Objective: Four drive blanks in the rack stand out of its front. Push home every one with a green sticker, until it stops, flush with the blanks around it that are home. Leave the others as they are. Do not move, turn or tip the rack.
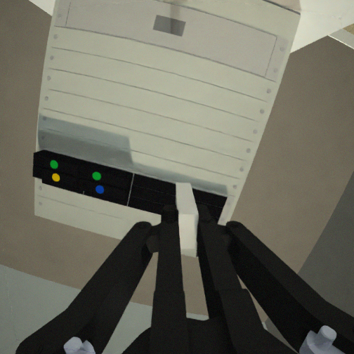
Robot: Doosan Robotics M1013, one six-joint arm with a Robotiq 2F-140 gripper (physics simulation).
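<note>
The rack (165, 107) is a pale cabinet, seen tilted, with a band of black drive blanks across its lower part. At the band's left end, a blank with a green sticker (54, 164) is above one with a yellow sticker (56, 177). To their right, another blank with a green sticker (96, 176) is above one with a blue sticker (99, 189). The upper left blank's side shows at the rack's left edge. How far each stands out is hard to tell. My gripper (182, 195) is shut and empty, its pale pads together in front of the unstickered right part of the band, hiding some of it.
A stepped shadow (85, 137) falls on the rack's front above the black band, deeper over the stickered left part. Plain pale panels fill the front above, with a wide panel and a grey label (169, 25) at the top. A brown surface (295, 135) surrounds the rack.
</note>
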